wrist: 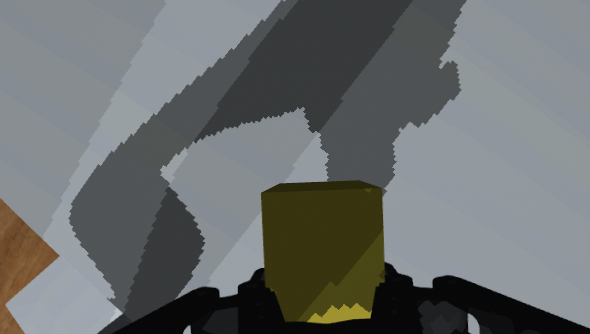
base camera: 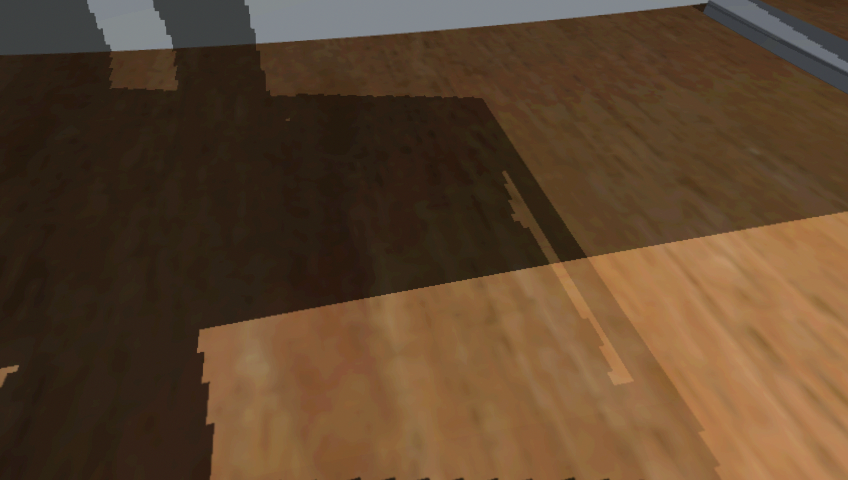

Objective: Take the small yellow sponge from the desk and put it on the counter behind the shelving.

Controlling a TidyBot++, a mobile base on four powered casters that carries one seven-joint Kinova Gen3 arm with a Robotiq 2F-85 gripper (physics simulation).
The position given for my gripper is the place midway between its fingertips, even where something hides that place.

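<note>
Visible: my gripper (wrist: 322, 274). A yellow sponge (wrist: 323, 242) is visible as well; in the base camera view the sponge is out of frame. A grey desk (wrist: 142, 142) is also visible.
</note>
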